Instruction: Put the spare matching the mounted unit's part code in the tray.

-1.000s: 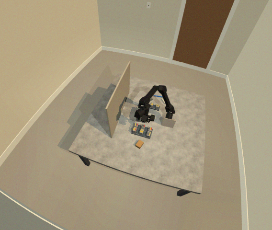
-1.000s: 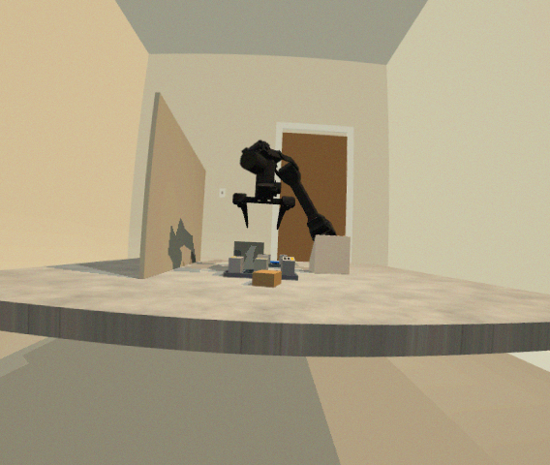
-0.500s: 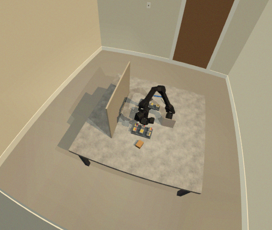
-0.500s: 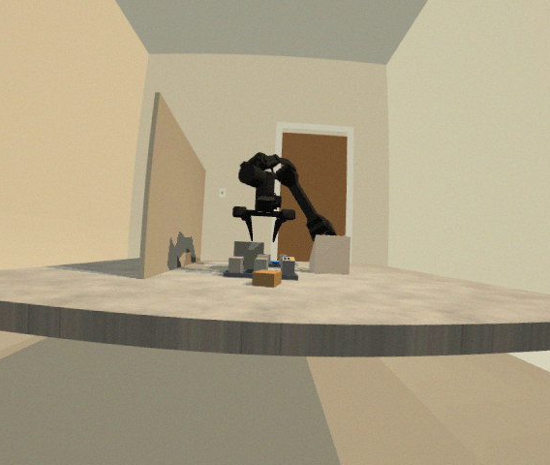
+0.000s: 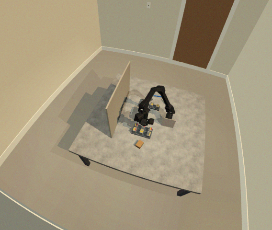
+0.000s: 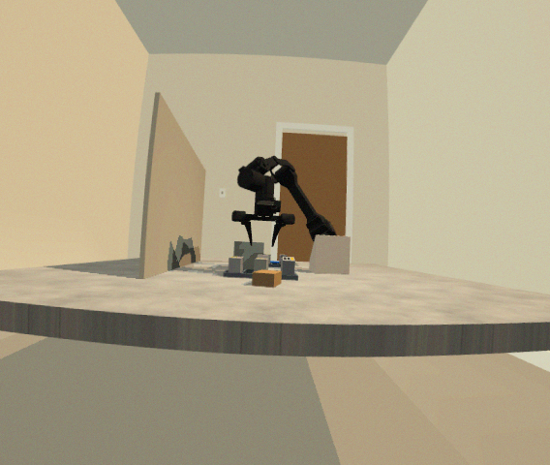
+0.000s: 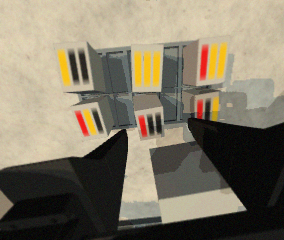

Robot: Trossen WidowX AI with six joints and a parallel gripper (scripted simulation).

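My gripper tip is 40 mm above the grey spare and 10 mm to the left of it. The rest, counted from my gripper tip: dock (340 mm to the right, 80 mm below, 20 mm behind); then grey mounted unit (150 mm to the right, 60 mm ahead, 40 mm below); then tall tan panel (300 mm ahead, 140 mm above, 120 mm to the right).
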